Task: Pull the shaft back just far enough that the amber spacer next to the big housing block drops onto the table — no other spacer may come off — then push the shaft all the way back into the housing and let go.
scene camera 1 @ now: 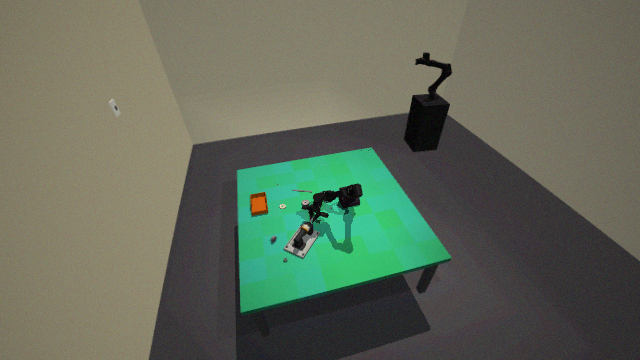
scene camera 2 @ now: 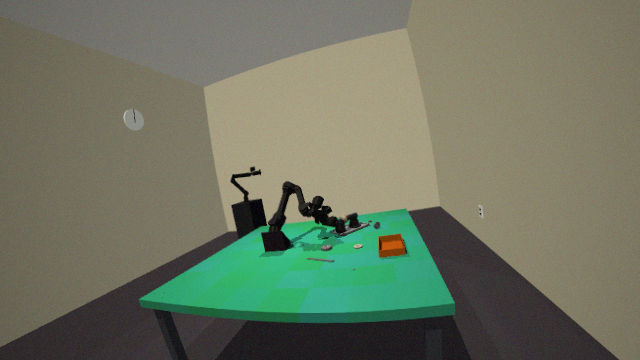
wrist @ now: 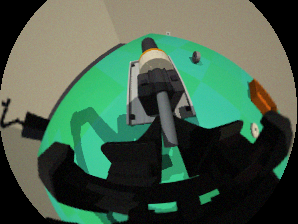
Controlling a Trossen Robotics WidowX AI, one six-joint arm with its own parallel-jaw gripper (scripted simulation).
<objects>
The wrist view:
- my gripper: 163, 118
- grey shaft: 169, 132
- grey baseplate: 141, 102
</objects>
